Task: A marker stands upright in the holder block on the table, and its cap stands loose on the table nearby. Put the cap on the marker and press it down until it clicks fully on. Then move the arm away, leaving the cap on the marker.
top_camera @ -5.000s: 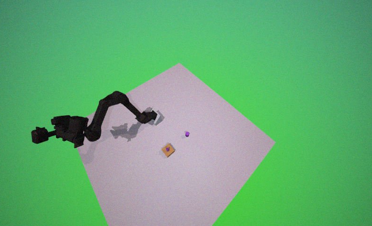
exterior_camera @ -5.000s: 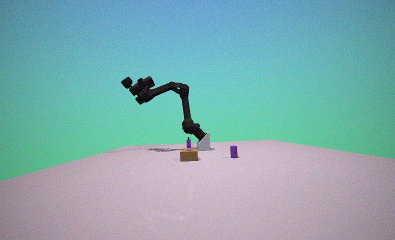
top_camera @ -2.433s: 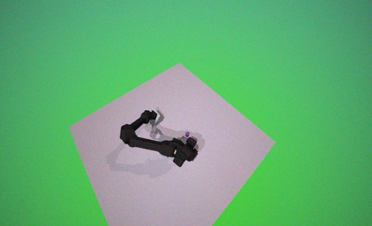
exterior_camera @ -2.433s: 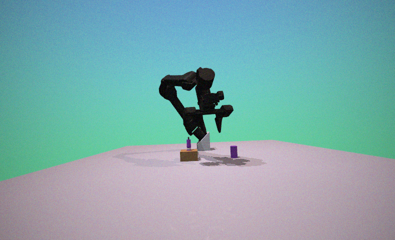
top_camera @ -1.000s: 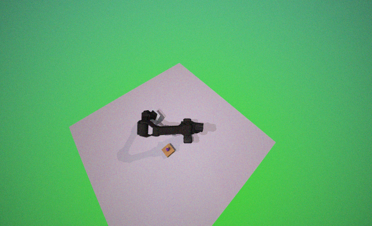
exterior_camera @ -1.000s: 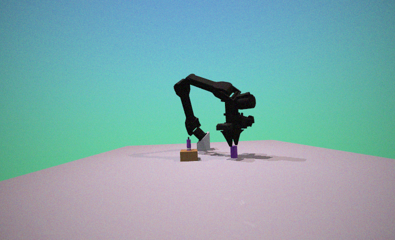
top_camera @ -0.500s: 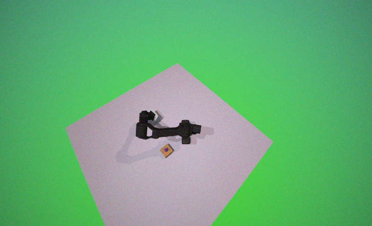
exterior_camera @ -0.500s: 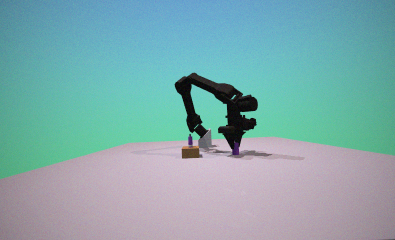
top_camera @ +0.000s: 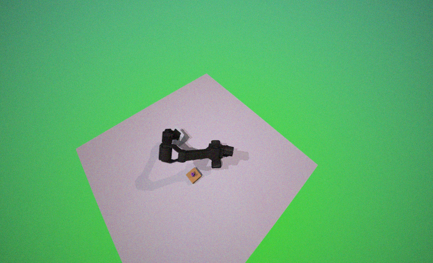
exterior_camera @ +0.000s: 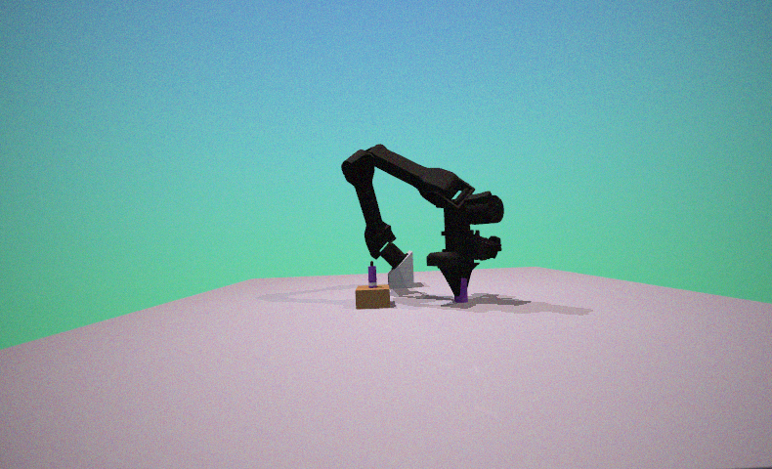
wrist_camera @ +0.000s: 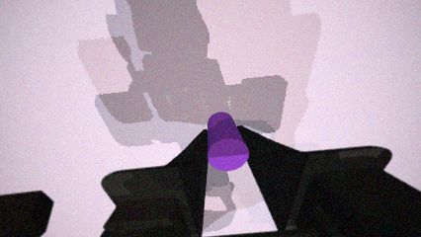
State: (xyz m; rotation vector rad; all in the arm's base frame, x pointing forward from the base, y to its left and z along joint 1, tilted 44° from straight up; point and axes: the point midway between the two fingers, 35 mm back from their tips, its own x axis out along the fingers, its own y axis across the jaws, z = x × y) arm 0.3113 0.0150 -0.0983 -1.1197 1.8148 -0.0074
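Right now the purple marker is 20 mm behind my gripper tip, 200 mm to the right of it and 60 mm above it. The rest, counted from my gripper tip: purple cap: 10 mm above; then orange-brown holder block: 20 mm behind, 200 mm to the right, 10 mm above.
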